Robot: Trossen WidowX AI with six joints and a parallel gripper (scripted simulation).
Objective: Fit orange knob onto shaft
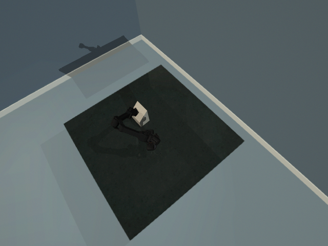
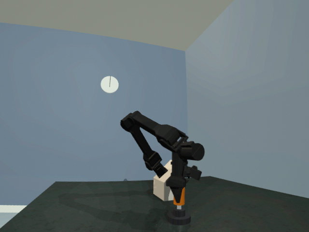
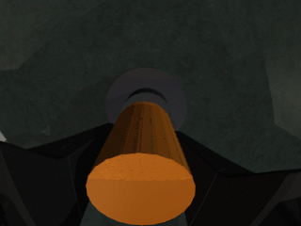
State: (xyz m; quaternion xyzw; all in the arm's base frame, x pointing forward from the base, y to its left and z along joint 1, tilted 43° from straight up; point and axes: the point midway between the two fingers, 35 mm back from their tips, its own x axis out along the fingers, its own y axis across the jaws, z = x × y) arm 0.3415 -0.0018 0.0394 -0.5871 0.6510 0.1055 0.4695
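Right now my gripper tip is 4 cm above the round black pedestal. The rest, counted from my gripper tip: orange knob: 3 cm above.
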